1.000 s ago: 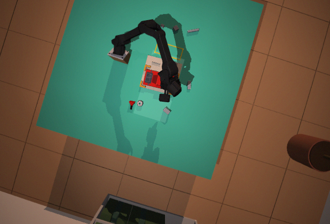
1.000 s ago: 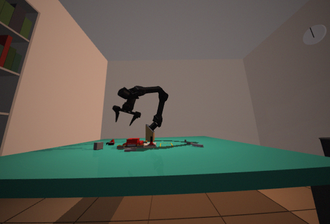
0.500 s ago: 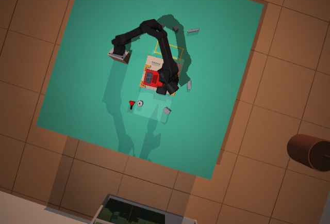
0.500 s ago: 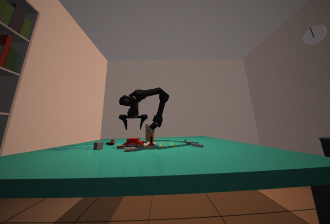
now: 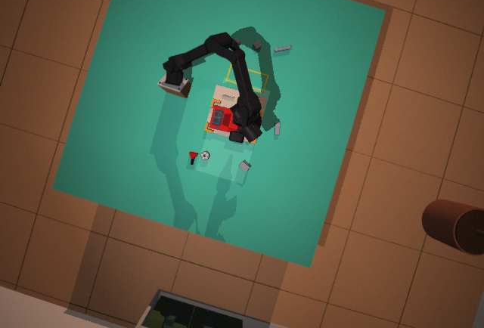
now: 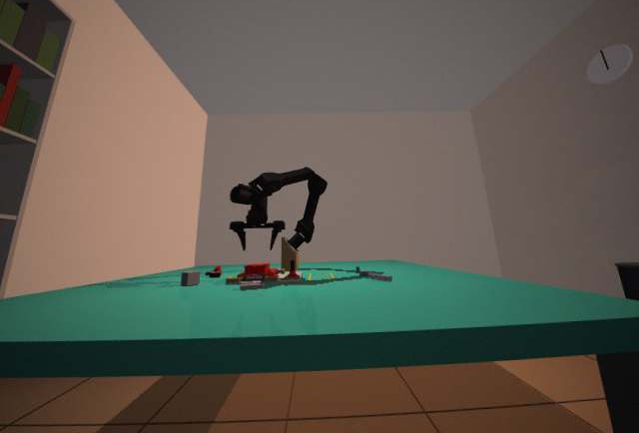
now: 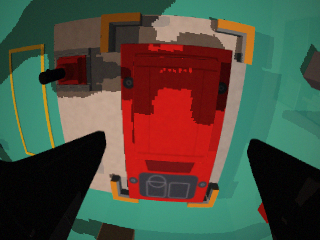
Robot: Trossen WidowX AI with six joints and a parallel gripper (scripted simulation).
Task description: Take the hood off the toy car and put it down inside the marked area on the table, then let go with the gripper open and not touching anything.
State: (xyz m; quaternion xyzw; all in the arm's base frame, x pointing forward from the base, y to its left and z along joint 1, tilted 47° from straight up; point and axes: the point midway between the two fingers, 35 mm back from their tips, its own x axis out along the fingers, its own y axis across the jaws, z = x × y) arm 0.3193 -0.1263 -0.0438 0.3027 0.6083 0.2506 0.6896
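Right now the hood is 6 cm below my gripper tip.
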